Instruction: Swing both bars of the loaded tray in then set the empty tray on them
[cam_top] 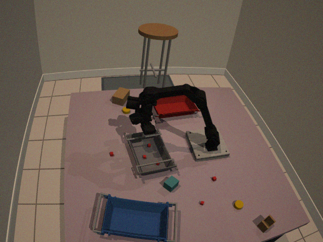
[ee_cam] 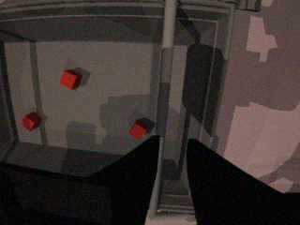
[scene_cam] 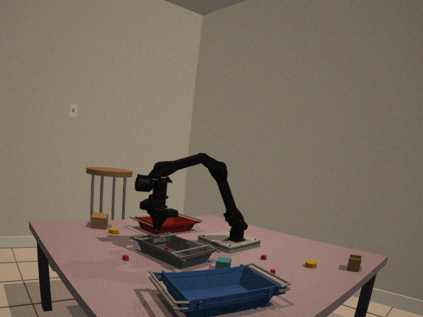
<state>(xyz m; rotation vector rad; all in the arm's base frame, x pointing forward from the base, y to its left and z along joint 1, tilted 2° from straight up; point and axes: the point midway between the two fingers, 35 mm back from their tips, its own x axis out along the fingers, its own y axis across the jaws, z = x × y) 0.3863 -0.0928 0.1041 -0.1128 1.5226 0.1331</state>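
Now: the red tray 250 mm behind my gripper tip, 290 mm to the right of it and 50 mm below it. The rest, counted from my gripper tip: teal cube: 100 mm behind, 310 mm to the left, 70 mm below; then small brown box: 540 mm behind, 660 mm to the left, 80 mm below; then tan box: 100 mm ahead, 420 mm to the right, 60 mm below.
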